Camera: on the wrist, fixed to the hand. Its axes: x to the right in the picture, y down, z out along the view.
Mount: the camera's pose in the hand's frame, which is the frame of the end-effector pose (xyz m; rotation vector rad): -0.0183 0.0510 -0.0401 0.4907 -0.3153 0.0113
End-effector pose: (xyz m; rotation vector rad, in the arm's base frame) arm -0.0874 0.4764 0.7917 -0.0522 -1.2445 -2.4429
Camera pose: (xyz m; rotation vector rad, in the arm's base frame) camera -0.0463 0.4242 0.8029 -0.3139 -1.9405 -2.1053
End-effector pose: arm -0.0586 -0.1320 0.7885 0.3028 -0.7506 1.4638
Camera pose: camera -0.0955 -0.1156 0.7345 0.9213 -0.6304 1.6198
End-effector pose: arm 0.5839 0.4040 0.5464 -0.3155 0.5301 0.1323
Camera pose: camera 0.5387 0.4381 0.5098 0.1866 0.2380 0.0576
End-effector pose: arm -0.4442 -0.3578 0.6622 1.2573 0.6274 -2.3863
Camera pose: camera -0.3813 -0.3764 0.6466 1.0051 -0.0672 -2.7448
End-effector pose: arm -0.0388 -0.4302 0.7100 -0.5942 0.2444 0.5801
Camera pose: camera -0.0853 -0.4274 0.6613 -0.0240 0.0851 0.5894
